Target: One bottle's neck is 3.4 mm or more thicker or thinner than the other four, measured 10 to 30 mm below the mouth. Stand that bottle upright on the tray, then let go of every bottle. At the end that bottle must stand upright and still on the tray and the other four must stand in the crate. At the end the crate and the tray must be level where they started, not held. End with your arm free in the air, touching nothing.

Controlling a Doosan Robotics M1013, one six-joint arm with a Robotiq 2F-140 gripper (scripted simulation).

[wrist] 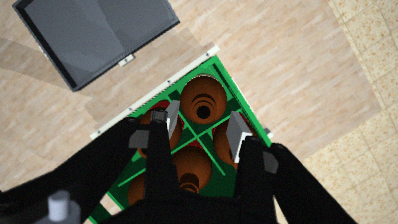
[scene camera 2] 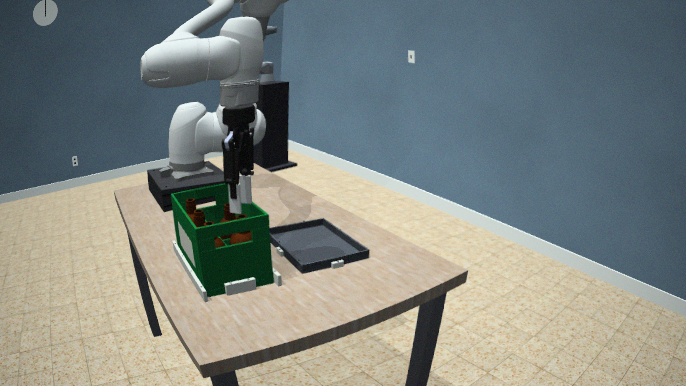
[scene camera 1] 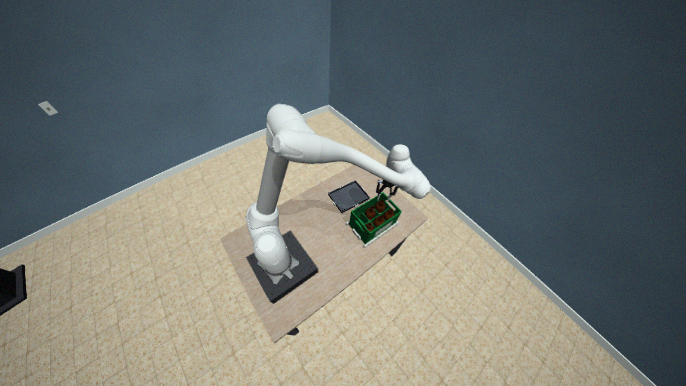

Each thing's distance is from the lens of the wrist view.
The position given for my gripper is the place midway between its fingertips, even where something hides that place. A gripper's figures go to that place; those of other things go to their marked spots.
my gripper (wrist: pixel 203 117): 0.22 m
brown bottle (wrist: pixel 203 100): 0.24 m
